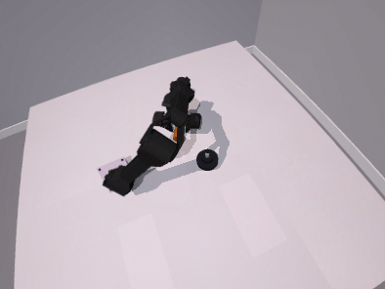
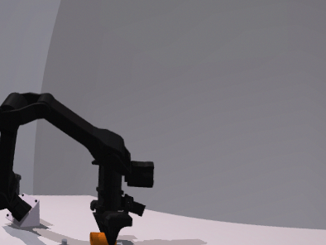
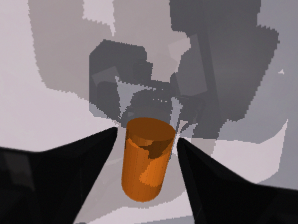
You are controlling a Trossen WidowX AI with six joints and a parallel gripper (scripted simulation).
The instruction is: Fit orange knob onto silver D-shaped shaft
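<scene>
Right now the orange knob is 1 cm above my gripper tip. From my gripper tip the other things lie so: round pedestal 17 cm to the right, 6 cm ahead, 2 cm above.
</scene>
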